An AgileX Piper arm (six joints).
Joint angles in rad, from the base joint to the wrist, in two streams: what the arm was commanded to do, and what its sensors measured. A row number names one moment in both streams.
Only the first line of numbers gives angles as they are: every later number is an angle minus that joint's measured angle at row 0.
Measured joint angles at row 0: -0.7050, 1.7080, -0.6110, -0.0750, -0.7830, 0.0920
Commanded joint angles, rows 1 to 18: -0.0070, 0.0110, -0.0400, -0.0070, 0.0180, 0.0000; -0.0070, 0.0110, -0.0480, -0.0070, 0.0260, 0.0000; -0.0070, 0.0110, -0.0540, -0.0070, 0.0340, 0.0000; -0.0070, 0.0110, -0.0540, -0.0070, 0.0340, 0.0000; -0.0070, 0.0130, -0.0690, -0.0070, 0.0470, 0.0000; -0.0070, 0.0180, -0.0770, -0.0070, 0.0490, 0.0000; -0.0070, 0.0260, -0.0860, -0.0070, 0.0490, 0.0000; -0.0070, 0.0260, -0.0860, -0.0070, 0.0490, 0.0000; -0.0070, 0.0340, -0.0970, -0.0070, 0.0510, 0.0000; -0.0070, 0.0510, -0.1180, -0.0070, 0.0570, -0.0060; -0.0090, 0.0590, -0.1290, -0.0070, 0.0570, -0.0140; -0.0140, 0.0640, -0.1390, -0.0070, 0.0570, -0.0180; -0.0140, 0.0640, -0.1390, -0.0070, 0.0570, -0.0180; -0.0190, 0.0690, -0.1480, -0.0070, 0.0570, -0.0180; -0.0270, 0.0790, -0.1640, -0.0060, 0.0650, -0.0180; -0.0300, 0.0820, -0.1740, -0.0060, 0.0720, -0.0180; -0.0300, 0.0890, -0.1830, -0.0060, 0.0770, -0.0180; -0.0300, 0.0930, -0.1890, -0.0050, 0.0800, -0.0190
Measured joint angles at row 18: -0.0240, 0.0880, -0.1730, -0.0010, 0.0700, -0.0080
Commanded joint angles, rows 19 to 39: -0.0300, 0.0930, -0.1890, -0.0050, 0.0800, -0.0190; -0.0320, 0.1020, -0.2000, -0.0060, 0.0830, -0.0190; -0.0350, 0.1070, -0.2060, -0.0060, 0.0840, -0.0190; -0.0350, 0.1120, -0.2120, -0.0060, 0.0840, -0.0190; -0.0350, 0.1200, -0.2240, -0.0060, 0.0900, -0.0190; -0.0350, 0.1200, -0.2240, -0.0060, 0.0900, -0.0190; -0.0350, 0.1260, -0.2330, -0.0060, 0.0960, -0.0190; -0.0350, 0.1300, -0.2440, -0.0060, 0.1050, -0.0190; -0.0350, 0.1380, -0.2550, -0.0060, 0.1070, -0.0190; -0.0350, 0.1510, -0.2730, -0.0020, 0.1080, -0.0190; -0.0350, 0.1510, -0.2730, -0.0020, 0.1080, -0.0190; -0.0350, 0.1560, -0.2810, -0.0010, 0.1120, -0.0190; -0.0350, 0.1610, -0.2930, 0.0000, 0.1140, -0.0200; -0.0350, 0.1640, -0.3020, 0.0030, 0.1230, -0.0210; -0.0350, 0.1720, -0.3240, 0.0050, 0.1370, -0.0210; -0.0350, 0.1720, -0.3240, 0.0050, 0.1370, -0.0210; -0.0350, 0.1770, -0.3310, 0.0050, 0.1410, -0.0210; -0.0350, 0.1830, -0.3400, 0.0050, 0.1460, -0.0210; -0.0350, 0.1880, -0.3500, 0.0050, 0.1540, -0.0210; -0.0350, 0.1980, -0.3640, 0.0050, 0.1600, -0.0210; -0.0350, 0.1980, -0.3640, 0.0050, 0.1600, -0.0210
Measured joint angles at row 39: -0.0300, 0.1880, -0.3370, 0.0020, 0.1490, -0.0130
